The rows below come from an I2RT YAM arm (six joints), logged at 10 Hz.
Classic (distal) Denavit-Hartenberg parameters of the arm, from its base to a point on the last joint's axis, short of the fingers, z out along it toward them. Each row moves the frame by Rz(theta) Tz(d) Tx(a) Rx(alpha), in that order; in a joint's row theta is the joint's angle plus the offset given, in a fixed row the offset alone. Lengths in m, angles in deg.
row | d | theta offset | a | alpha
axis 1 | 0.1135 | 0 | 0.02 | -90
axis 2 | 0 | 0 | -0.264 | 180
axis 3 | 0 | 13.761 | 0.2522 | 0
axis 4 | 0 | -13.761 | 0.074 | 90
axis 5 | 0 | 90 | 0 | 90
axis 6 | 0.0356 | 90 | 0 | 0
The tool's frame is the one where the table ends.
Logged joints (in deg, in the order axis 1, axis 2, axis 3, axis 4, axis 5, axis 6), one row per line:
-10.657 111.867 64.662 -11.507 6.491 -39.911
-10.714 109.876 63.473 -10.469 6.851 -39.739
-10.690 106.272 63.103 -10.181 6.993 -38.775
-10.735 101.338 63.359 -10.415 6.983 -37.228
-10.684 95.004 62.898 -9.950 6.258 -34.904
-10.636 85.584 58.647 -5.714 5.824 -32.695
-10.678 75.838 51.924 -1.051 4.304 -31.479
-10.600 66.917 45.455 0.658 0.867 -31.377
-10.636 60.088 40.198 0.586 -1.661 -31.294
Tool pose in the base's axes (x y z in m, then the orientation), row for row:
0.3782 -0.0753 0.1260 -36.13 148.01 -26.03
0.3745 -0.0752 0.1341 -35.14 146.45 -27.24
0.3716 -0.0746 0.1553 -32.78 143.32 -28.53
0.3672 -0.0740 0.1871 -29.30 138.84 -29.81
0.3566 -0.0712 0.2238 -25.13 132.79 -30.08
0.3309 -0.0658 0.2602 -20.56 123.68 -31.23
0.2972 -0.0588 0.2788 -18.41 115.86 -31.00
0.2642 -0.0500 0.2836 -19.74 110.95 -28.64
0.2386 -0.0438 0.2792 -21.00 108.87 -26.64
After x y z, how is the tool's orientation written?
As a rotation vector, in degrees.
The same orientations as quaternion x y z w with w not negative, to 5 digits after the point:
-0.22802 0.93410 -0.16428 0.22016
-0.22328 0.93053 -0.17308 0.23302
-0.21130 0.92385 -0.18391 0.26081
-0.19272 0.91322 -0.19607 0.30074
-0.16971 0.89674 -0.20313 0.35467
-0.14375 0.86472 -0.21835 0.42887
-0.13227 0.83244 -0.22273 0.48984
-0.14419 0.81042 -0.20920 0.52788
-0.15448 0.80085 -0.19596 0.54440

